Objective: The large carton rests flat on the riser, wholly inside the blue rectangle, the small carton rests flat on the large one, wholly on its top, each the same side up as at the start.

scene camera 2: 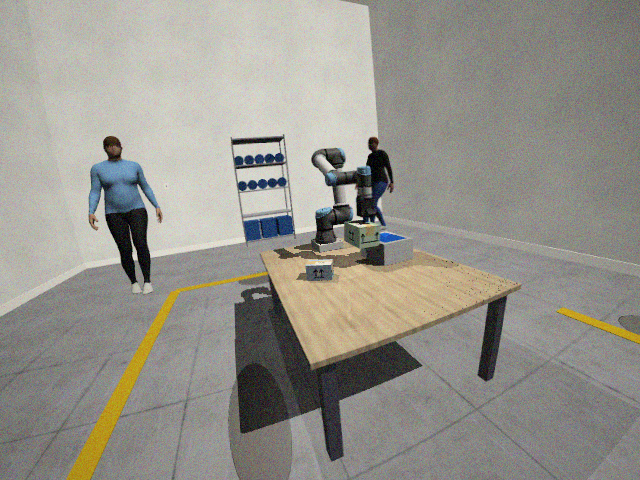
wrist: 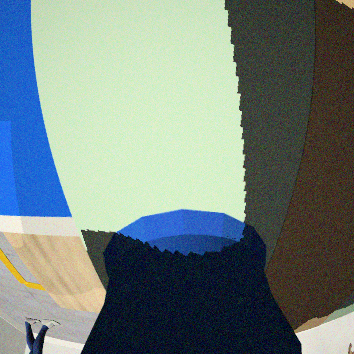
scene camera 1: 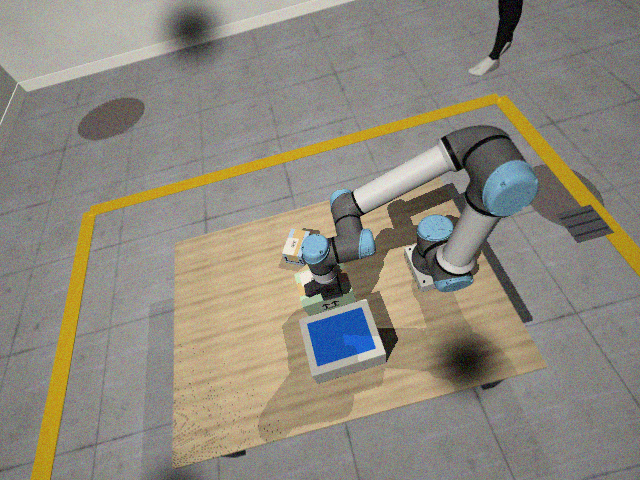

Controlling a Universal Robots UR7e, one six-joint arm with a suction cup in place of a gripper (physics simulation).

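The large pale green carton (scene camera 1: 329, 305) (scene camera 2: 361, 235) (wrist: 140, 115) hangs upright and level under my suction gripper (scene camera 1: 327, 293) (scene camera 2: 366, 221) (wrist: 184, 232), which is on its top face. It is raised off the table, beside the riser. The grey-white riser (scene camera 1: 351, 368) (scene camera 2: 399, 252) (wrist: 42, 225) stands on the table with the blue rectangle (scene camera 1: 338, 335) (scene camera 2: 392, 237) (wrist: 20, 185) on its top. The small white, blue and orange carton (scene camera 1: 294, 248) (scene camera 2: 319, 270) stands flat on the table, apart from the large one. The arm hides part of the large carton in scene camera 1.
The wooden table (scene camera 1: 222, 320) (scene camera 2: 372, 304) carries the arm's base (scene camera 1: 419, 273) (scene camera 2: 327, 245) at its far side. One person in blue (scene camera 2: 122, 186) and one in black (scene camera 2: 378, 167) stand on the floor beyond. A shelf rack (scene camera 2: 257, 140) stands by the wall.
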